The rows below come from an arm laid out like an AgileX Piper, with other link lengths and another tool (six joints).
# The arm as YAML. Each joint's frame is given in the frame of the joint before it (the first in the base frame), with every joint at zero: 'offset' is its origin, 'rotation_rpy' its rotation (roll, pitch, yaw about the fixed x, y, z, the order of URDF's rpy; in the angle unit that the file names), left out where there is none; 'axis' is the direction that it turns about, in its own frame. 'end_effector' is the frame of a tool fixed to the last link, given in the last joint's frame.
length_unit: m
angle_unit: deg
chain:
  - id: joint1
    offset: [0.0, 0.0, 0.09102]
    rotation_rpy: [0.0, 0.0, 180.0]
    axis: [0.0, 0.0, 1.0]
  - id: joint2
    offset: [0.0, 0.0, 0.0]
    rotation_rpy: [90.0, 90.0, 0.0]
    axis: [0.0, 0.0, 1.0]
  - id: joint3
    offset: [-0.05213, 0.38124, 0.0]
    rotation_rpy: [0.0, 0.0, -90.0]
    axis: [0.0, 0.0, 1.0]
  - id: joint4
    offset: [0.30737, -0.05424, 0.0]
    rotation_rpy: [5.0, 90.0, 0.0]
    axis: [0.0, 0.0, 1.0]
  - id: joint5
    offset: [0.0, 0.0, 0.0]
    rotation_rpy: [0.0, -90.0, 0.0]
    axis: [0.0, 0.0, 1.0]
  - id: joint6
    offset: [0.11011, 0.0, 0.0]
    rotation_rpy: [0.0, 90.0, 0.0]
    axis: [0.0, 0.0, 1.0]
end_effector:
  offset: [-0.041, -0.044, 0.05]
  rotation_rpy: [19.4, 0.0, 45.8]
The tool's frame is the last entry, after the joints.
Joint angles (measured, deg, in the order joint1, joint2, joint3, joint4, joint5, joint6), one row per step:
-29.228, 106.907, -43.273, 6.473, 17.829, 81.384
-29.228, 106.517, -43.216, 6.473, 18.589, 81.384
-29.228, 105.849, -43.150, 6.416, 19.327, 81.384
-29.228, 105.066, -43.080, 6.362, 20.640, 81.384
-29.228, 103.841, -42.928, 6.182, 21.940, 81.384
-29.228, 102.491, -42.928, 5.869, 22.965, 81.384
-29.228, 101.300, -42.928, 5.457, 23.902, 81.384
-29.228, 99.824, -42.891, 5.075, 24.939, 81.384
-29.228, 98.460, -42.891, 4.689, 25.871, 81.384
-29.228, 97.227, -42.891, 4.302, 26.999, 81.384
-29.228, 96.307, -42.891, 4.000, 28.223, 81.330
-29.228, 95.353, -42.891, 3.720, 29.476, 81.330
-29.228, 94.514, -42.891, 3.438, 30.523, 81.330
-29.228, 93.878, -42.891, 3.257, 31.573, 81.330
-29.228, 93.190, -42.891, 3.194, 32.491, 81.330
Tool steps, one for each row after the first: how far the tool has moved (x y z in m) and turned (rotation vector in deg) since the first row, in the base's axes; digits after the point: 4 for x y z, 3 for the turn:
-0.0016, 0.0012, 0.0015, 0.270, 0.333, 0.045
-0.0030, 0.0022, 0.0051, 0.369, 0.428, 0.137
-0.0056, 0.0042, 0.0087, 0.740, 0.899, 0.261
-0.0085, 0.0062, 0.0152, 0.862, 1.082, 0.490
-0.0099, 0.0072, 0.0236, 0.618, 0.841, 0.808
-0.0114, 0.0081, 0.0310, 0.341, 0.701, 1.194
-0.0134, 0.0094, 0.0401, 0.002, 0.427, 1.554
-0.0152, 0.0104, 0.0486, -0.373, 0.140, 1.903
-0.0176, 0.0118, 0.0559, -0.585, 0.136, 2.256
-0.0202, 0.0134, 0.0607, -0.559, 0.465, 2.596
-0.0230, 0.0150, 0.0657, -0.517, 0.783, 2.862
-0.0255, 0.0164, 0.0701, -0.538, 1.032, 3.114
-0.0279, 0.0178, 0.0731, -0.398, 1.427, 3.290
-0.0302, 0.0192, 0.0765, -0.288, 1.627, 3.374

